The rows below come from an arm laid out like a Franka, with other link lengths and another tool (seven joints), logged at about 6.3 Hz.
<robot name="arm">
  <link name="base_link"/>
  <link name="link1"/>
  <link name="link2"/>
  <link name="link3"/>
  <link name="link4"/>
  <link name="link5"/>
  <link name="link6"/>
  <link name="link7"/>
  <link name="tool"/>
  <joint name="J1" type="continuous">
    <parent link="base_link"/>
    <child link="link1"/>
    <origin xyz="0 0 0.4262" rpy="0 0 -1.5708"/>
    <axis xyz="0 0 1"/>
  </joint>
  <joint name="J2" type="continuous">
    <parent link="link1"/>
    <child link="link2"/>
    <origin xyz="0 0 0" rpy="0 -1.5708 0"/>
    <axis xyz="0 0 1"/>
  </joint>
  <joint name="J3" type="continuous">
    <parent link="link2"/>
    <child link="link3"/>
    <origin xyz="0.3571 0 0" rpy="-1.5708 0 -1.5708"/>
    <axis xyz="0 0 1"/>
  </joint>
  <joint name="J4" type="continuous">
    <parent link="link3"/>
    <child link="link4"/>
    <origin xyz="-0.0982 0 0" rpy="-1.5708 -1.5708 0"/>
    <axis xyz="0 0 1"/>
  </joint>
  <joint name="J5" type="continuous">
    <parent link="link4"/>
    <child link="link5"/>
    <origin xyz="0.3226 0.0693 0" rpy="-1.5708 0 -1.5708"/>
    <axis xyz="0 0 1"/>
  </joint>
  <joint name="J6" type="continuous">
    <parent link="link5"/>
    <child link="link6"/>
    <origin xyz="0 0 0" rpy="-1.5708 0 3.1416"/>
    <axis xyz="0 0 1"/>
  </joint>
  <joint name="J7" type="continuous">
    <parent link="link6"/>
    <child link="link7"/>
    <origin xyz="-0.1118 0 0" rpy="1.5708 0 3.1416"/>
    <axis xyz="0 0 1"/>
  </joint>
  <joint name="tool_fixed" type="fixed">
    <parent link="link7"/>
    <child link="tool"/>
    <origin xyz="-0.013 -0.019 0.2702" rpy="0.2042 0 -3.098"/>
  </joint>
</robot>
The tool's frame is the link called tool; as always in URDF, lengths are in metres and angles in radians. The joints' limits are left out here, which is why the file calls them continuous.
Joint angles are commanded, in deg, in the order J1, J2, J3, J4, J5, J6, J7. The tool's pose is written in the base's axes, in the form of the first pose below.
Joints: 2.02, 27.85, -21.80, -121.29, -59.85, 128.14, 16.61
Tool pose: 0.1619 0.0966 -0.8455 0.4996 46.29 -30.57 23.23
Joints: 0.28, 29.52, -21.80, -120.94, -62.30, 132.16, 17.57
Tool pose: 0.1447 0.1076 -0.8490 0.4967 47.01 -31.46 21.71
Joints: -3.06, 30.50, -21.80, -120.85, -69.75, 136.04, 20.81
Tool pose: 0.1226 0.1227 -0.8417 0.5113 47.18 -34.19 21.05
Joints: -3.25, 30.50, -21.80, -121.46, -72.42, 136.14, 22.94
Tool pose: 0.1185 0.1257 -0.8363 0.5203 46.91 -34.48 20.93
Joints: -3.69, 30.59, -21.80, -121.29, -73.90, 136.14, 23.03
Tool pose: 0.1183 0.1326 -0.8320 0.5255 46.92 -35.07 21.09
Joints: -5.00, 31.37, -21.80, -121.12, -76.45, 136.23, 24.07
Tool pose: 0.1225 0.1368 -0.8260 0.5329 46.29 -36.42 20.72
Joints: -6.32, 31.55, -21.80, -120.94, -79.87, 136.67, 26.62
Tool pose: 0.1144 0.1337 -0.8204 0.5441 46.12 -37.75 20.84
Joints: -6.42, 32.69, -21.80, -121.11, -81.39, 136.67, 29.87
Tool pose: 0.1118 0.1246 -0.8185 0.5496 45.72 -37.85 19.81
